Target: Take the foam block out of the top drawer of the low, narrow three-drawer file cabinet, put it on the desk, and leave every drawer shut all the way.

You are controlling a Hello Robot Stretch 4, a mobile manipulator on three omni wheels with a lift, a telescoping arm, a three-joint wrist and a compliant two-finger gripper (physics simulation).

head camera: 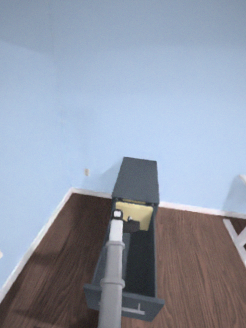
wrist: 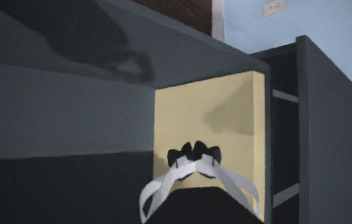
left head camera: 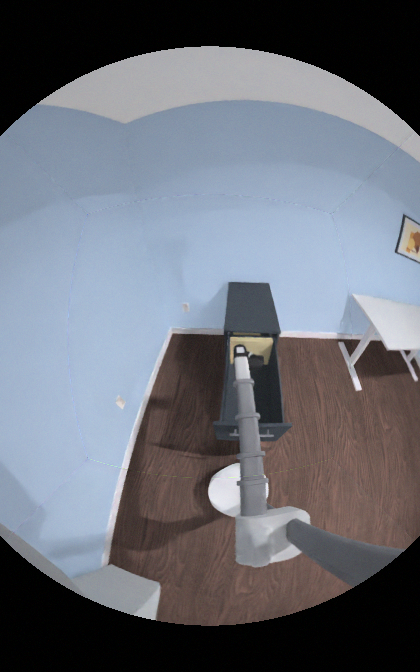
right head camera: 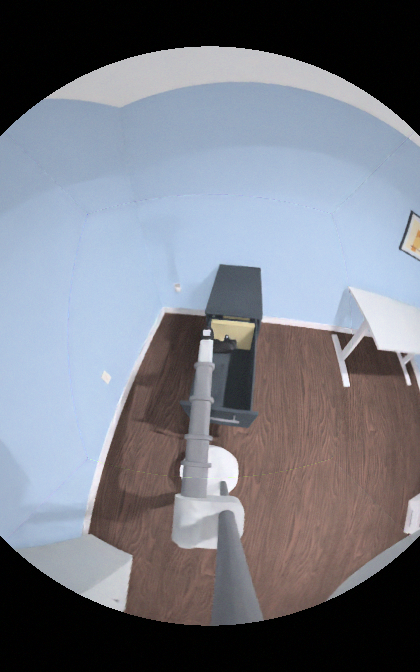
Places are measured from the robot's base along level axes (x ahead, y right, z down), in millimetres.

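Pixels of known places: gripper, fingertip midpoint: (head camera: 129,219) (wrist: 195,153).
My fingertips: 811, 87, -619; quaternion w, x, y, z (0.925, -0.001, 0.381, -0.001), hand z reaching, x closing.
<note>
Behind a point stands the place of what it marks, as x, y, z.
The pale yellow foam block (head camera: 145,212) @(905, 221, -603) (left head camera: 265,346) (right head camera: 245,332) (wrist: 185,115) @(928, 46, -485) stands upright at the back of the top drawer (head camera: 152,306) @(312, 193, -632) (left head camera: 280,432) (right head camera: 245,420), which is pulled far out of the dark grey file cabinet (head camera: 137,180) @(1180, 159, -709) (left head camera: 249,305) (right head camera: 237,290) (wrist: 325,125) @(1028, 77, -709). My gripper (head camera: 131,218) @(811, 87, -619) (left head camera: 252,354) (right head camera: 227,337) (wrist: 195,153) @(811, 87, -619) is shut, its fingertips together in front of the block's broad face with no part of the block between them. Whether they touch it I cannot tell. The white desk (left head camera: 395,325) (right head camera: 385,320) stands to the right. The lower drawers are hidden.
The blue wall (head camera: 190,125) @(1584, 676, -1145) runs behind the cabinet, and another wall is at the left. My telescoping arm (head camera: 112,280) @(297, -1, -957) (left head camera: 250,435) (right head camera: 199,425) reaches over the drawer's front and left side. A pale grey box-like object (left head camera: 120,590) (right head camera: 90,560) is at the bottom left.
</note>
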